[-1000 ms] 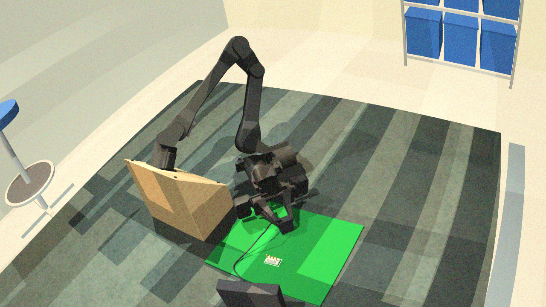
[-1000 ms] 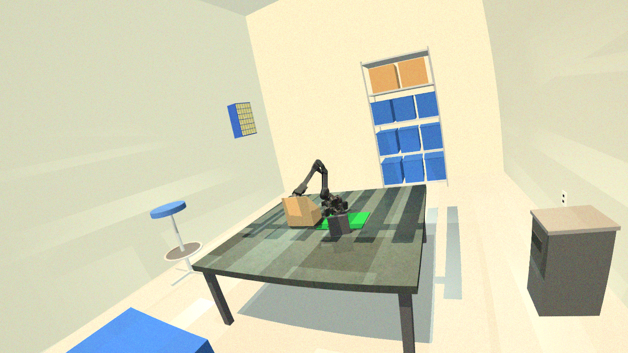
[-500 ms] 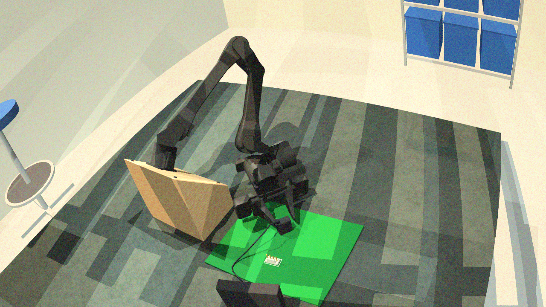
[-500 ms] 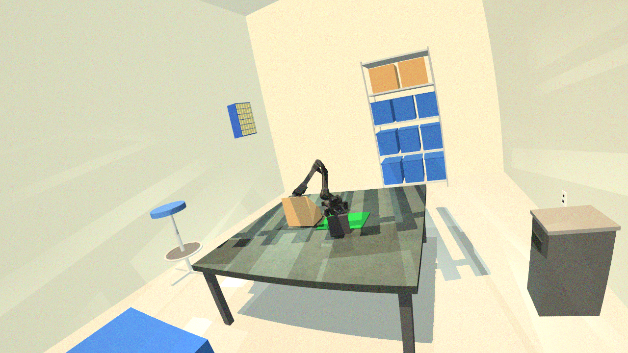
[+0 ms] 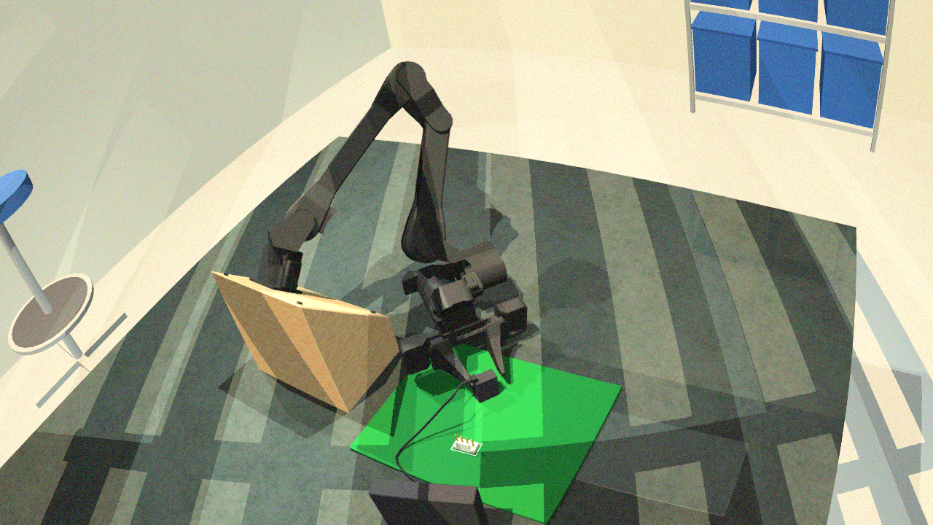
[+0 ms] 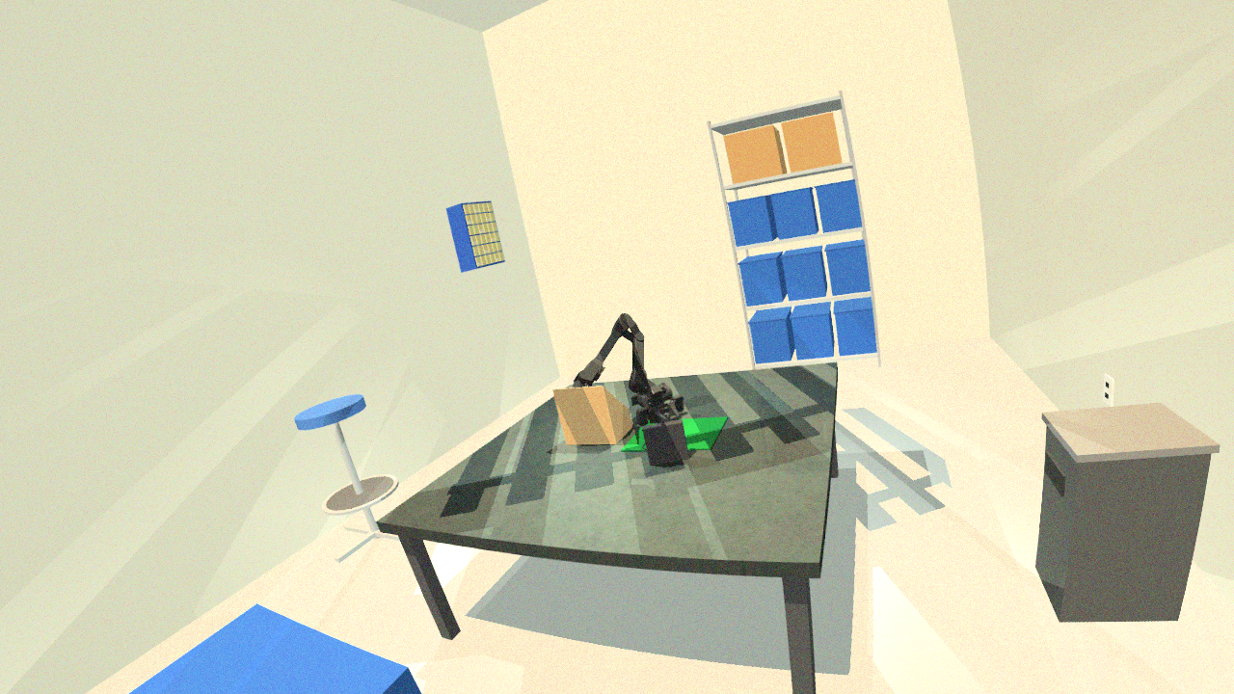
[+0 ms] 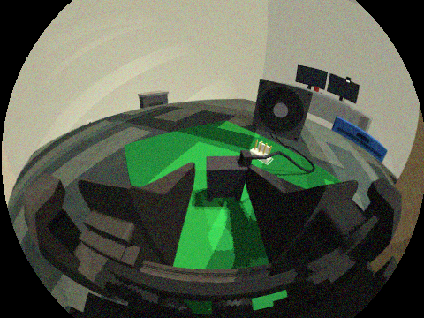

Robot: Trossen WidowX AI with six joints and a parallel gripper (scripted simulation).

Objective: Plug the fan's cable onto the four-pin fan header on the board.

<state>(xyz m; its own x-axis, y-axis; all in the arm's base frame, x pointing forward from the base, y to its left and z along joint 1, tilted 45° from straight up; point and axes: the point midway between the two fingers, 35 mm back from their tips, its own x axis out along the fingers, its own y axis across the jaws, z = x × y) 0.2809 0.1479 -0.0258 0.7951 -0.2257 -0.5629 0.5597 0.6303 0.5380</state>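
My gripper tip is now 10 mm past the fan plug and 10 mm above it. From my gripper tip the other things lie so: dark fan (220 mm to the right, 70 mm ahead, 20 mm above); then green board (50 mm to the right, 50 mm below, 20 mm ahead); then white four-pin header (90 mm to the right, 40 mm below, 20 mm ahead).
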